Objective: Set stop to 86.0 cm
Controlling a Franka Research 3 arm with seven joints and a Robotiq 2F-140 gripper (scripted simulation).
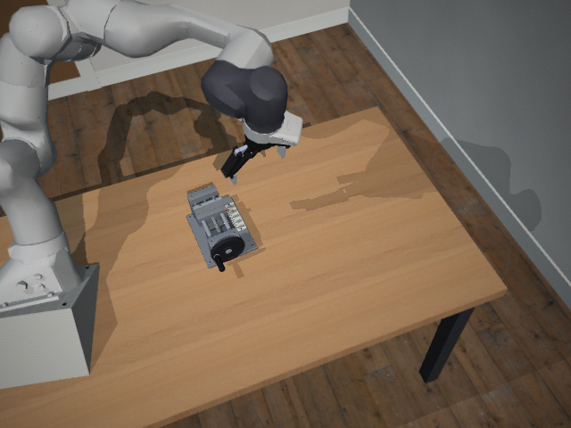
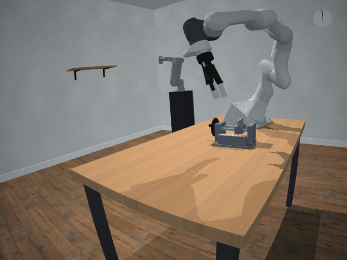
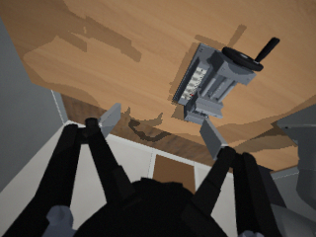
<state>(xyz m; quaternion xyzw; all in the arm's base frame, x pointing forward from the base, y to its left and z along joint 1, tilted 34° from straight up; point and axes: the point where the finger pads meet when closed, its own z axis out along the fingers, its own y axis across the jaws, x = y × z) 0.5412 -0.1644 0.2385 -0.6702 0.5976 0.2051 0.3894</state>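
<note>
Right now my hand is 17 cm past the black handwheel, 11 cm to the left of it and 18 cm above it. The rest, counted from my hand: sliding stop block (13 cm behind, 5 cm to the left, 16 cm below).
</note>
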